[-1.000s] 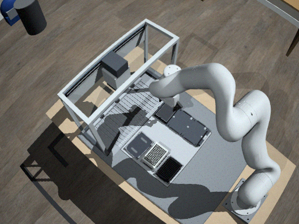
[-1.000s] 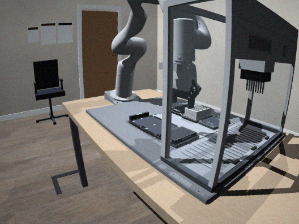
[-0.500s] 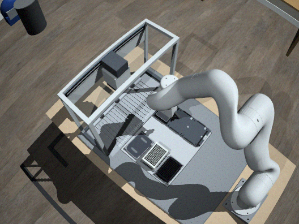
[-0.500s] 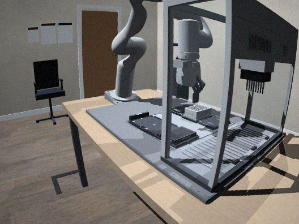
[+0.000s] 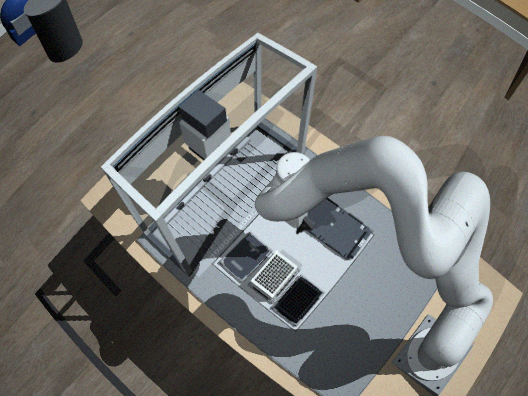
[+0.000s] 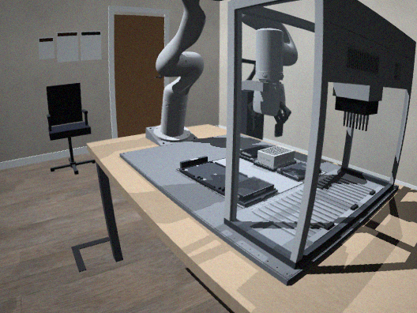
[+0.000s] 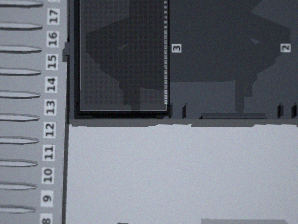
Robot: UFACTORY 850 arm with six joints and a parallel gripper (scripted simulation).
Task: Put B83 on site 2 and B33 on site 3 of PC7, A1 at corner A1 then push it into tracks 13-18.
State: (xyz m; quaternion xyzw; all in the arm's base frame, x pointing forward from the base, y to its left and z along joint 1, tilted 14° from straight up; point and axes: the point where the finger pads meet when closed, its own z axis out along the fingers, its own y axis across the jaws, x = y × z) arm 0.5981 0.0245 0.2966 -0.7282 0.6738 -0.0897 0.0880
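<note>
Right now the nest S2 is 15 cm below my hand, 12 cm to the left of it and 7 cm behind it. Also, from my hand: plate carrier PC7: 14 cm below, 13 cm to the right, 4 cm behind; black plate B38: 17 cm behind, 14 cm below, 13 cm to the left; nest S3: 15 cm below, 13 cm to the left, 4 cm ahead.
</note>
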